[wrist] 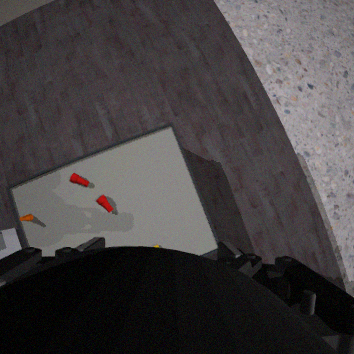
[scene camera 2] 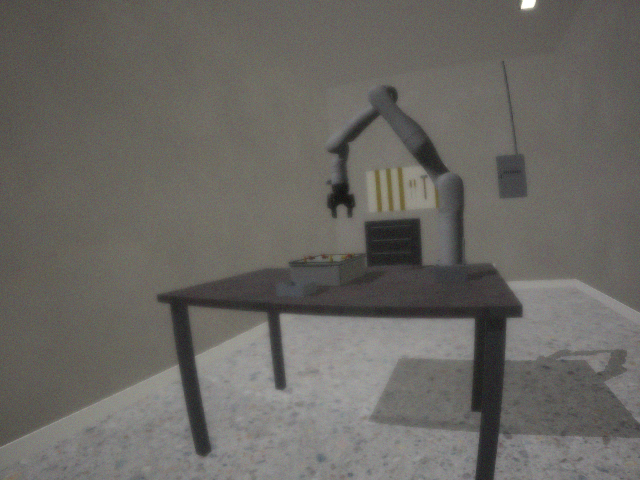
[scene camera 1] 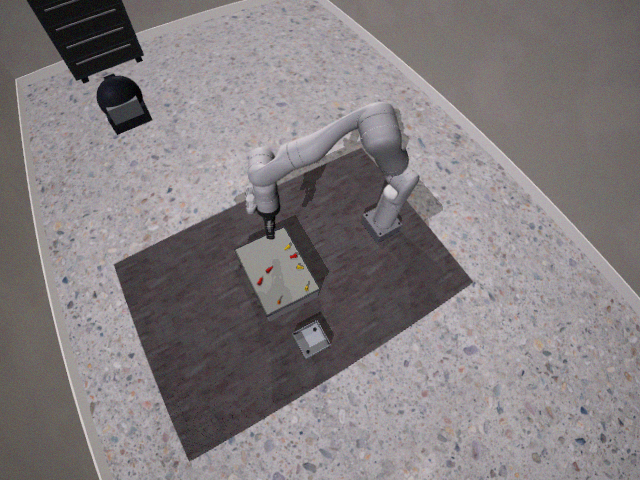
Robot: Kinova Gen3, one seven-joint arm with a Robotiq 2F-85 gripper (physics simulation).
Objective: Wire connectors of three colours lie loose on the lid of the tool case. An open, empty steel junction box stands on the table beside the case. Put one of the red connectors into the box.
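Pixels of known places: gripper, fingertip midpoint: [scene camera 2: 342, 218]; arm's base, link origin: [scene camera 2: 451, 263] [scene camera 1: 383, 219].
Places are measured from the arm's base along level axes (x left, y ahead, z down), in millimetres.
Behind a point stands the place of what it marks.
The tool case [scene camera 1: 254, 254] @[x -164, y 523, z -30 mm] [scene camera 2: 343, 272] @[x 62, y 402, z 11 mm] [wrist: 155, 175] @[x -165, y 514, z -30 mm] lies on the table with loose connectors on its pale lid. One red connector [scene camera 1: 268, 269] @[x -75, y 516, z -43 mm] [wrist: 105, 203] @[x -78, y 512, z -42 mm] lies left of the lid's middle in scene camera 1, a second red connector [scene camera 1: 260, 281] @[x -54, y 565, z -40 mm] [wrist: 79, 180] @[x -58, y 563, z -42 mm] lies nearer the left edge, and a third red connector [scene camera 1: 294, 256] @[x -63, y 407, z -41 mm] lies on the right among yellow ones. The open steel junction box [scene camera 1: 312, 338] @[x 209, y 523, z 58 mm] [scene camera 2: 295, 289] @[x 268, y 513, z 34 mm] stands beside the case; part of it shows in the wrist view. My gripper [scene camera 1: 270, 237] @[x -142, y 443, z -196 mm] [scene camera 2: 342, 215] @[x -142, y 443, z -196 mm] [wrist: 160, 252] @[x -142, y 443, z -196 mm] is open and empty, pointing down high above the case.
Yellow connectors [scene camera 1: 287, 246] @[x -112, y 405, z -43 mm] [scene camera 1: 299, 266] @[x -18, y 416, z -42 mm] [scene camera 1: 307, 286] @[x 66, y 441, z -55 mm] lie along the lid's right side, and an orange connector [scene camera 1: 279, 299] @[x 48, y 554, z -53 mm] [wrist: 26, 218] @[x 47, y 552, z -44 mm] lies near its front edge. The arm's base [scene camera 1: 382, 227] @[x 30, y 34, z -9 mm] stands on the table [scene camera 1: 180, 335] @[x -88, y 919, z 59 mm] [scene camera 2: 413, 294] @[x 249, y 138, z 59 mm]. A drawer cabinet [scene camera 2: 393, 241] stands behind the table.
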